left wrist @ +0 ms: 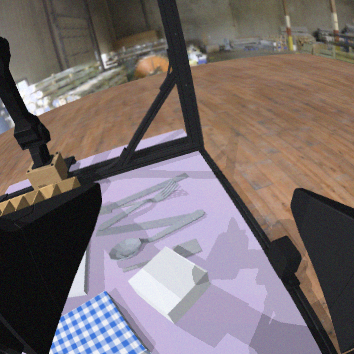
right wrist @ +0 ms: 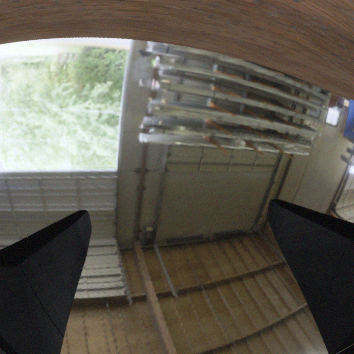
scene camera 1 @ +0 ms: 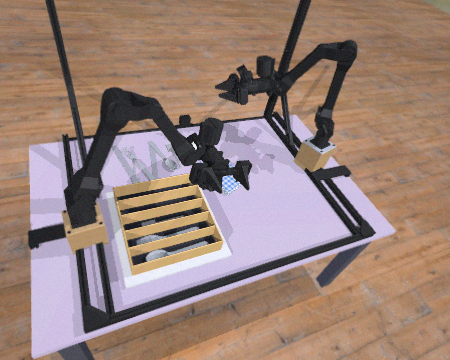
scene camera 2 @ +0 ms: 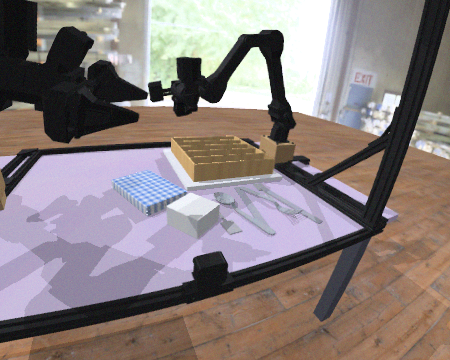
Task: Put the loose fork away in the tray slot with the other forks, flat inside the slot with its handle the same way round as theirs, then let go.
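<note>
The loose fork (scene camera 1: 129,151) (scene camera 2: 274,202) (left wrist: 152,200) lies flat on the table behind the tray in scene camera 1, among other cutlery. The wooden tray (scene camera 1: 177,258) (scene camera 2: 230,170) has several long parallel slots. Spoons show in its two nearest slots in scene camera 1; its forks cannot be made out. My left gripper (scene camera 1: 219,91) (scene camera 2: 142,106) (left wrist: 200,195) is open and empty, high above the table, away from the fork. My right gripper (scene camera 1: 233,186) (right wrist: 180,215) is open and empty, raised beside the tray and tilted up toward the room; its arm crosses near the tray's corner.
A loose spoon (scene camera 2: 225,198) (left wrist: 127,247) and knives lie near the fork. A white box (scene camera 2: 192,215) (left wrist: 162,280) stands beside them, with a flat grey piece sticking out past it. A blue checked cloth block (scene camera 2: 147,190) (left wrist: 100,325) lies nearby. Black frame rails border the table.
</note>
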